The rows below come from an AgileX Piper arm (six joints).
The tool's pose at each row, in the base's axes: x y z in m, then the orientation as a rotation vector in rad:
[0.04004, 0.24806, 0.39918, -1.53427, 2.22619, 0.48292]
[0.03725, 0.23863, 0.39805, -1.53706, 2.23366, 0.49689]
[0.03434, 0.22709, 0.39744, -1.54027, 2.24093, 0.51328]
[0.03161, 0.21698, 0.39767, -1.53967, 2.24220, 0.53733]
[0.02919, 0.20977, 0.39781, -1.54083, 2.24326, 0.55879]
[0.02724, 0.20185, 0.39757, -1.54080, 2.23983, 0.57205]
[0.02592, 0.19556, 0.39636, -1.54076, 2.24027, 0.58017]
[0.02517, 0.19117, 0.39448, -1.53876, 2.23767, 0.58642]
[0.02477, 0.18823, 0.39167, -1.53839, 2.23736, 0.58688]
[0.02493, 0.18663, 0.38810, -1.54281, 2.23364, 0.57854]
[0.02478, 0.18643, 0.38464, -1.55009, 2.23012, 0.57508]
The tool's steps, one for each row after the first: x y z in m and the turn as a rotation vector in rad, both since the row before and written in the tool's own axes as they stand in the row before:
[0.00904, -0.00066, -0.00398, -0.01223, 0.00298, 0.00481]
[0.01052, -0.00122, -0.00546, -0.01392, 0.00250, 0.00490]
[0.00891, -0.00081, -0.00545, -0.01587, -0.00554, 0.00485]
[0.00650, -0.00011, -0.00395, -0.01486, -0.00396, 0.00351]
[0.00708, -0.00079, -0.00398, -0.00789, -0.00562, 0.00037]
[0.00604, -0.00094, -0.00232, -0.00546, -0.00167, 0.00159]
[0.00468, -0.00095, -0.00073, -0.00272, -0.00436, 0.00057]
[0.00389, -0.00094, 0.00081, -0.00008, -0.00052, 0.00008]
[0.00304, -0.00113, 0.00220, 0.00467, 0.00178, -0.00541]
[0.00198, -0.00036, 0.00283, 0.00024, 0.00230, -0.00580]

